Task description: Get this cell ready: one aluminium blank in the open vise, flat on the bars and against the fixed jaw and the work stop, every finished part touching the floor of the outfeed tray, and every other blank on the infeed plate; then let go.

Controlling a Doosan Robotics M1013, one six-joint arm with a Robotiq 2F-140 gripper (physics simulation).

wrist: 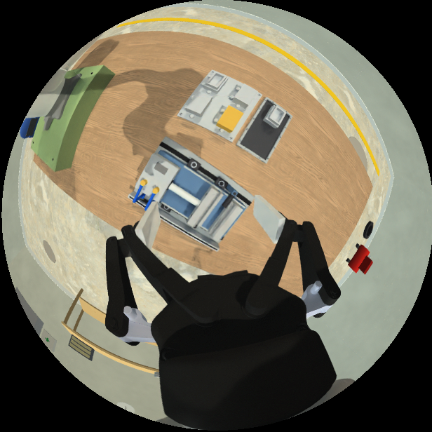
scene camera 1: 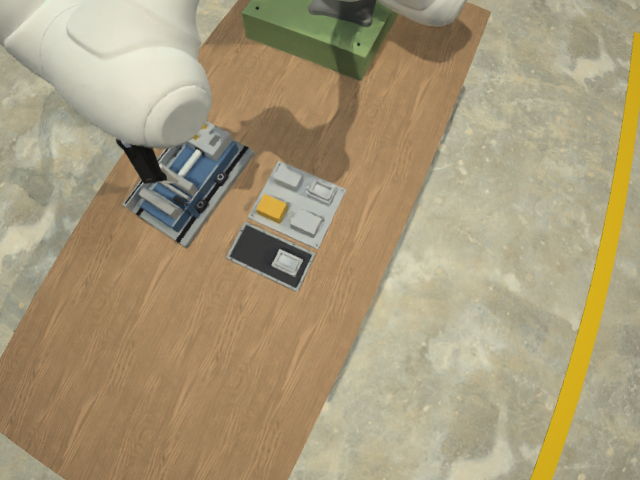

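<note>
The vise is open; bars and blue bed show between its jaws, and I see no blank there. On the infeed plate are a plain grey blank, another plain grey blank, a yellow block and a grey part with a pocket. Another pocketed part lies at one end of the outfeed tray. My gripper is open and empty above the vise; the arm partly hides it in the scene view.
The green base block stands at one end of the wooden table. Blue handles with yellow ends stick out of the vise's end block, near one finger. The tray sits beside the plate.
</note>
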